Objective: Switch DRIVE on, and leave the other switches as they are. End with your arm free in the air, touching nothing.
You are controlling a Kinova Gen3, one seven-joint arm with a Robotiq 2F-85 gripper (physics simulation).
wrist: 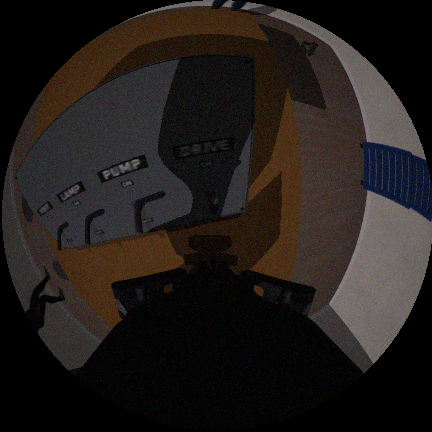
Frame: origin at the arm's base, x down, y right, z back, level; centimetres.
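Seen in the pictures: gripper, fingertip midpoint: (212, 265).
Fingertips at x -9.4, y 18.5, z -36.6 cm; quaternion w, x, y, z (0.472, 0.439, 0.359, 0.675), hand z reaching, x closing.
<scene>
A point is followed by its place in that frame.
The grey switch panel (132, 120) @(y 13.5, x -4.4, z -54.4 cm) fills the upper left of the wrist view. The DRIVE label (203, 148) @(y 21.2, x -1.6, z -48.4 cm) and the small ON mark (206, 164) @(y 21.3, x -0.4, z -46.1 cm) below it lie in deep shadow. The DRIVE switch (213, 200) @(y 20.8, x -3.2, z -41.5 cm) is a dark, faint shape under them; its position cannot be made out. The PUMP lever (139, 215) @(y 9.5, x -0.1, z -41.5 cm), the LAMP lever (88, 227) @(y -2.5, x 0.2, z -42.3 cm) and the leftmost lever (60, 237) @(y -14.5, x 0.1, z -42.8 cm) stand in a row, with bent tops leaning to the right. My gripper (212, 265) @(y 18.5, x -9.4, z -36.6 cm) is shut and empty, below the panel's lower edge in the view; no contact shows.
An orange surface (115, 265) @(y -10.0, x 11.2, z -26.5 cm) surrounds the panel, with a brown wood-like surface (330, 200) beyond it. A blue slatted object (392, 172) is at the far right. A dark, thin branching shape (39, 302) is at the lower left. Dark shadows fall across panel and surface.
</scene>
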